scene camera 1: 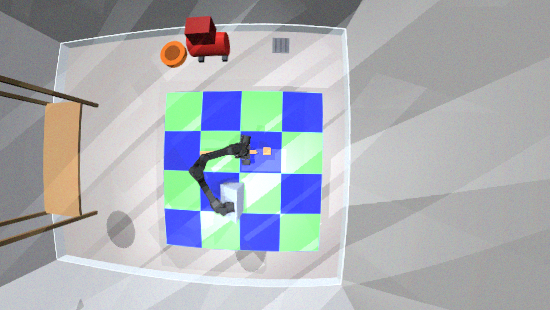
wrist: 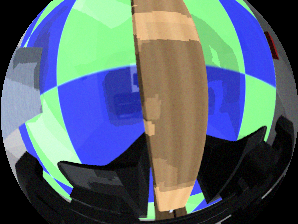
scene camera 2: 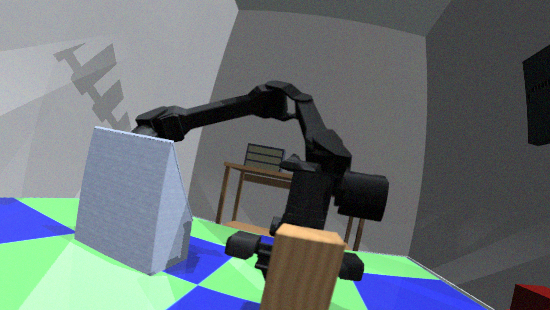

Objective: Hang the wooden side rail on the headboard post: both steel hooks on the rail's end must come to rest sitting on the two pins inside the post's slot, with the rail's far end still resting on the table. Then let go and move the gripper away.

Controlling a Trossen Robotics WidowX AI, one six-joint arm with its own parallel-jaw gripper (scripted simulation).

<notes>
I see my gripper (wrist: 163, 133) and a wooden side rail (wrist: 171, 71).
</notes>
